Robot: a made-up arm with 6 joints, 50 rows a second.
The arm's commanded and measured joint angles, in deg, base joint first. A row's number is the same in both.
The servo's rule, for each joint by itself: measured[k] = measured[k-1] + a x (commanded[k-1-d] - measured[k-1]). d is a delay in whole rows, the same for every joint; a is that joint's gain. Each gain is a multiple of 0.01, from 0.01 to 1. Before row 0 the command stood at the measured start. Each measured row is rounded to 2 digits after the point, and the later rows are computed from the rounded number. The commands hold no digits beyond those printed.
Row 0, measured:
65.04 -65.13 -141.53 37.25 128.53 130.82
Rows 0 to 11, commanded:
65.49 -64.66 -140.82 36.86 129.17 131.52
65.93 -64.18 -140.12 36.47 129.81 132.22
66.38 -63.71 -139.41 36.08 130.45 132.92
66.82 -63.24 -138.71 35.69 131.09 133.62
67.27 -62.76 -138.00 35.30 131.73 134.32
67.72 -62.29 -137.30 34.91 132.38 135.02
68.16 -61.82 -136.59 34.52 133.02 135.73
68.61 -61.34 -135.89 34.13 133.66 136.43
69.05 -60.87 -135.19 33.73 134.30 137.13
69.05 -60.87 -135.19 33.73 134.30 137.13
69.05 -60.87 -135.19 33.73 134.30 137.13
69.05 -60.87 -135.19 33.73 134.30 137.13
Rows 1 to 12, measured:
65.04 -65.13 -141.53 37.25 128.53 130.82
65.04 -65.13 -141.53 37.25 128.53 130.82
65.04 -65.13 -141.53 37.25 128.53 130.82
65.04 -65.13 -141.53 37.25 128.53 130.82
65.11 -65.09 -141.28 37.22 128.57 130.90
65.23 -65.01 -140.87 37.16 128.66 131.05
65.40 -64.89 -140.36 37.07 128.79 131.26
65.61 -64.74 -139.78 36.96 128.95 131.52
65.86 -64.56 -139.16 36.83 129.14 131.83
66.14 -64.36 -138.51 36.68 129.37 132.18
66.44 -64.13 -137.84 36.51 129.63 132.57
66.77 -63.88 -137.16 36.32 129.91 132.99
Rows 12 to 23, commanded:
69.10 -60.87 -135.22 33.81 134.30 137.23
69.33 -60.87 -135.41 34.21 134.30 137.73
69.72 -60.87 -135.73 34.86 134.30 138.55
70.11 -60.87 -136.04 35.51 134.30 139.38
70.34 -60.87 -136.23 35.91 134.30 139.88
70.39 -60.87 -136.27 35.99 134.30 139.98
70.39 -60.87 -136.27 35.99 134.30 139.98
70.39 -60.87 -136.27 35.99 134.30 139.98
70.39 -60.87 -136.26 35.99 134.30 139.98
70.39 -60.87 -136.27 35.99 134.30 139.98
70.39 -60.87 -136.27 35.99 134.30 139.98
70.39 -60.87 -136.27 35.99 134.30 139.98
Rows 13 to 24, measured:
67.11 -63.61 -136.47 36.11 130.22 133.45
67.40 -63.36 -136.02 35.92 130.51 133.85
67.65 -63.14 -135.73 35.74 130.78 134.21
67.86 -62.94 -135.54 35.58 131.03 134.53
68.05 -62.75 -135.43 35.44 131.26 134.83
68.24 -62.58 -135.42 35.34 131.47 135.15
68.46 -62.43 -135.53 35.30 131.67 135.52
68.71 -62.29 -135.71 35.32 131.85 135.94
68.95 -62.16 -135.89 35.37 132.02 136.37
69.17 -62.04 -136.02 35.42 132.18 136.77
69.35 -61.93 -136.11 35.47 132.33 137.12
69.51 -61.83 -136.17 35.51 132.47 137.43

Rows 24 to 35, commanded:
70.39 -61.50 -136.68 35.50 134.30 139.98
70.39 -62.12 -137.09 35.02 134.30 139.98
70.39 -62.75 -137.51 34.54 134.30 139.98
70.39 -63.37 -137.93 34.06 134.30 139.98
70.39 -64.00 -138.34 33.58 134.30 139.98
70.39 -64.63 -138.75 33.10 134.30 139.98
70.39 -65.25 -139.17 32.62 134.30 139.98
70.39 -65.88 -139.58 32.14 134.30 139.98
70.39 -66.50 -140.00 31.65 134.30 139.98
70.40 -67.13 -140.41 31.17 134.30 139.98
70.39 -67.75 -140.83 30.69 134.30 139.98
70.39 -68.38 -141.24 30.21 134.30 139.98
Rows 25 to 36, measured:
69.64 -61.74 -136.20 35.55 132.60 137.71
69.75 -61.66 -136.22 35.59 132.72 137.96
69.85 -61.59 -136.24 35.62 132.83 138.18
69.93 -61.53 -136.25 35.65 132.93 138.38
70.00 -61.53 -136.40 35.64 133.03 138.56
70.06 -61.58 -136.64 35.59 133.12 138.72
70.11 -61.69 -136.94 35.51 133.20 138.86
70.15 -61.84 -137.29 35.39 133.28 138.98
70.19 -62.03 -137.66 35.25 133.35 139.09
70.22 -62.26 -138.04 35.08 133.42 139.19
70.25 -62.53 -138.44 34.88 133.48 139.28
70.27 -62.83 -138.84 34.66 133.54 139.36

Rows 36 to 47, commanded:
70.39 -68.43 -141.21 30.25 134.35 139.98
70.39 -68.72 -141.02 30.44 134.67 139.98
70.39 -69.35 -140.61 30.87 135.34 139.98
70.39 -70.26 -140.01 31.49 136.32 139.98
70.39 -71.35 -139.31 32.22 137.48 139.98
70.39 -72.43 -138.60 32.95 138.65 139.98
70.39 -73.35 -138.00 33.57 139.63 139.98
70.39 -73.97 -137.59 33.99 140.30 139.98
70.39 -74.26 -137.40 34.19 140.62 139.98
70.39 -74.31 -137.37 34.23 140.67 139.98
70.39 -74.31 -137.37 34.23 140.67 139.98
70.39 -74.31 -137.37 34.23 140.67 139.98
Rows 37 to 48, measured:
70.29 -63.16 -139.25 34.42 133.59 139.43
70.31 -63.52 -139.66 34.16 133.64 139.49
70.32 -63.90 -140.07 33.88 133.69 139.54
70.33 -64.30 -140.48 33.59 133.73 139.59
70.34 -64.67 -140.74 33.32 133.77 139.63
70.35 -65.03 -140.84 33.09 133.83 139.67
70.36 -65.42 -140.76 32.91 133.94 139.70
70.36 -65.86 -140.50 32.80 134.11 139.73
70.36 -66.35 -140.08 32.75 134.35 139.76
70.36 -66.90 -139.56 32.77 134.65 139.78
70.36 -67.48 -139.01 32.83 135.00 139.80
70.36 -68.06 -138.51 32.92 135.37 139.82

